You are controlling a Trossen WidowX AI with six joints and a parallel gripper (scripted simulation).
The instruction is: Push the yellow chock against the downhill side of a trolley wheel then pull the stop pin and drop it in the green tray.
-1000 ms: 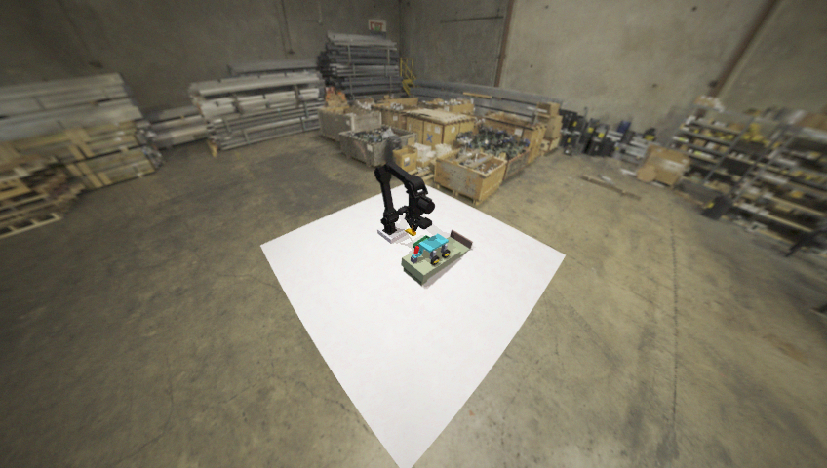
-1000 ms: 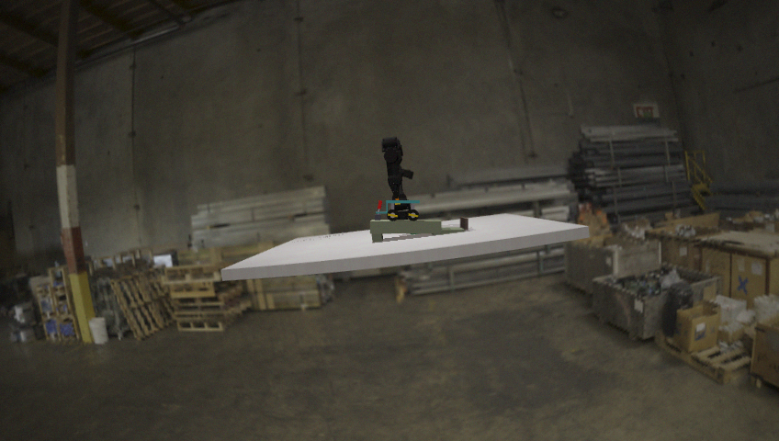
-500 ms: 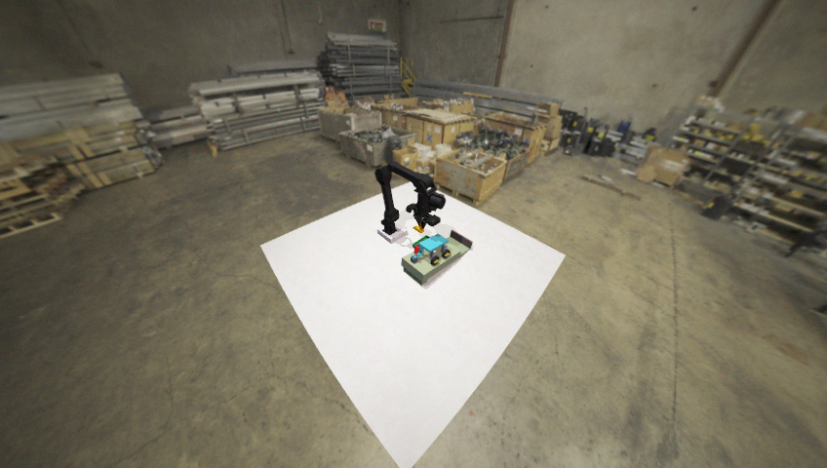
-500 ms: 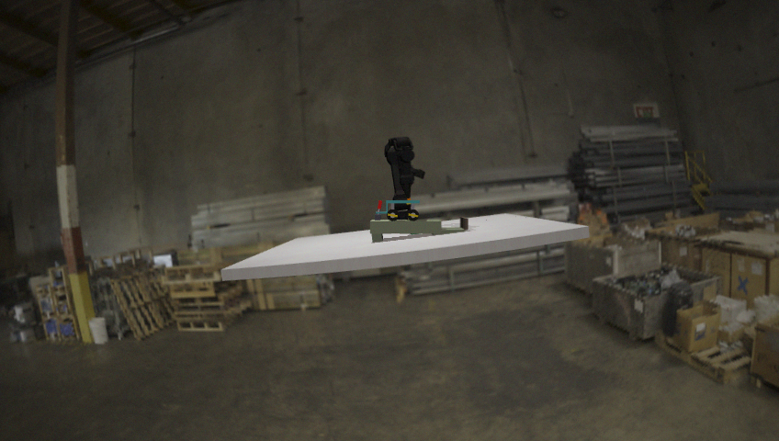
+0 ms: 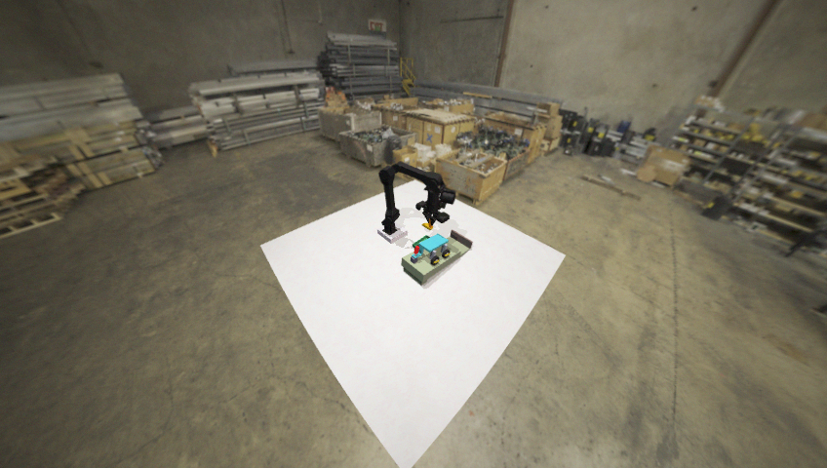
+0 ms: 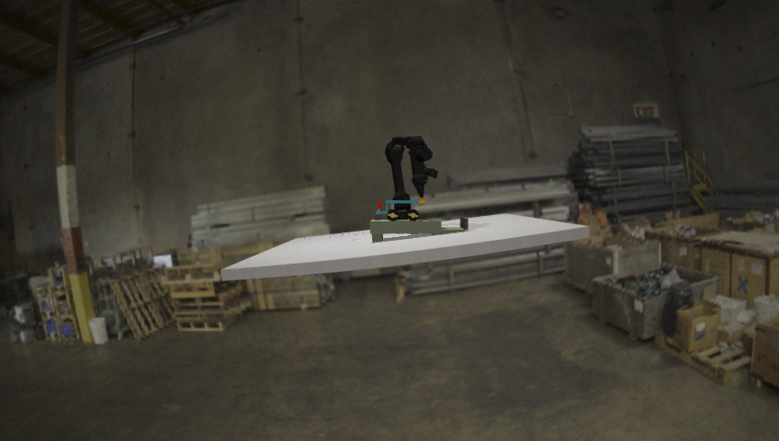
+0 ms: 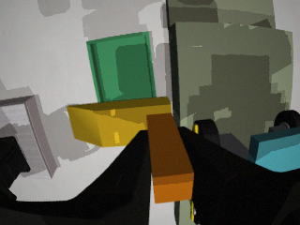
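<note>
The yellow chock lies 20 mm behind my gripper tip and 10 mm below it. Also, from my gripper tip: trolley: 100 mm to the right, 90 mm ahead, 50 mm below; then grey-green ramp: 110 mm below, 100 mm to the right, 90 mm ahead; then green tray: 160 mm below, 30 mm behind, 10 mm to the right.
</note>
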